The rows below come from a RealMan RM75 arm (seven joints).
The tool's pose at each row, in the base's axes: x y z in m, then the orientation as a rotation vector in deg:
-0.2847, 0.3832, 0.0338, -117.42, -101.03, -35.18
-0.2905, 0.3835, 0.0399, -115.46, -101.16, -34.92
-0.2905, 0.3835, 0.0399, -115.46, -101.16, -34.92
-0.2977, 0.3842, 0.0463, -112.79, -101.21, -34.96
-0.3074, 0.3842, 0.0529, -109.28, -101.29, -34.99
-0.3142, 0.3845, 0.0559, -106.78, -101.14, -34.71
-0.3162, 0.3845, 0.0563, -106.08, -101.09, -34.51
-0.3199, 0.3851, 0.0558, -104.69, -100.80, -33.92
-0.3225, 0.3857, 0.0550, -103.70, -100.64, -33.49
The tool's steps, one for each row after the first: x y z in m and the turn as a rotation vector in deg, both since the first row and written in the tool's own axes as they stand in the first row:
0.0029, -0.0057, -0.0055, 1.30, 0.94, -0.64
0.0029, -0.0057, -0.0055, 1.30, 0.94, -0.64
0.0060, -0.0129, -0.0111, 2.87, 2.42, -1.51
0.0085, -0.0225, -0.0174, 4.93, 4.35, -2.71
0.0095, -0.0292, -0.0204, 6.61, 5.69, -3.40
0.0095, -0.0312, -0.0209, 7.16, 6.02, -3.58
0.0092, -0.0350, -0.0205, 8.42, 6.69, -3.77
0.0090, -0.0376, -0.0197, 9.31, 7.14, -3.93

